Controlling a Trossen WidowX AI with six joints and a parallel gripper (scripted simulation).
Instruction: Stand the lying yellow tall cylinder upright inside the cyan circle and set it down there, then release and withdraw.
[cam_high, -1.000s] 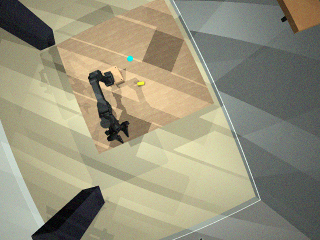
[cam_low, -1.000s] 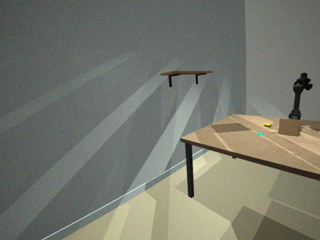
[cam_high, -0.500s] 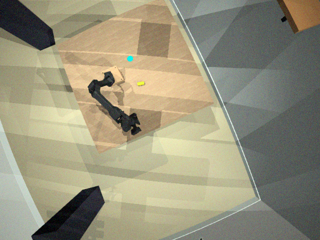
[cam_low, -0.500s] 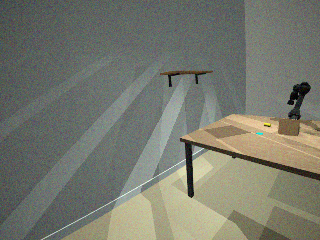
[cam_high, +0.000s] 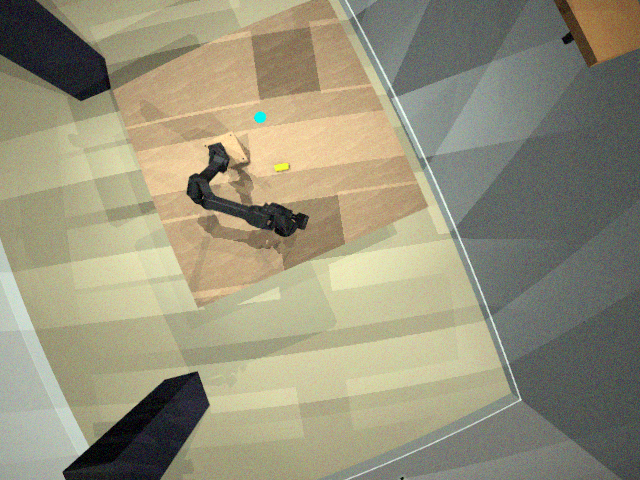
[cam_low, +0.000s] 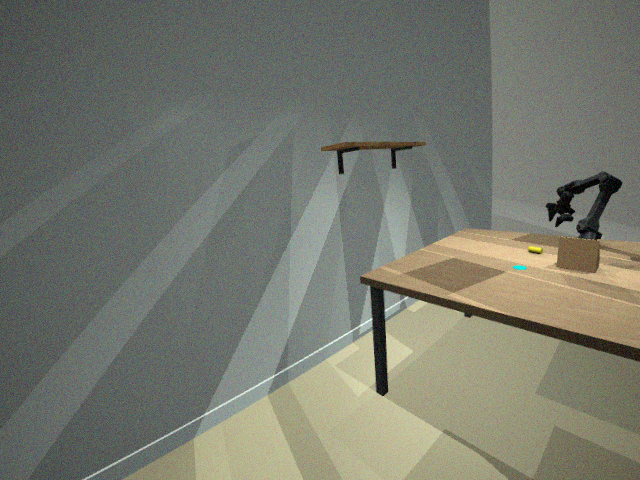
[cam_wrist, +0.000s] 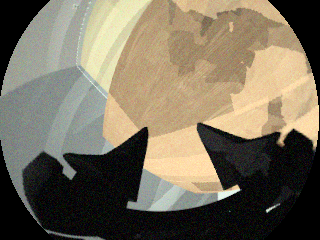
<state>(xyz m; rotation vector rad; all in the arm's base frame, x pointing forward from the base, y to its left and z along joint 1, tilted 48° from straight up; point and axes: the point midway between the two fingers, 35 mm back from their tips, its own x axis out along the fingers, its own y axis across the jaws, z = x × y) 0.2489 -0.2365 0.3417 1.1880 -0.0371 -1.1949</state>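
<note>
Right now my gripper tip is 27 cm to the right of the yellow cylinder and 10 cm above it. Round my gripper tip: cyan circle 57 cm to the left, 12 cm below, 4 cm behind.
</note>
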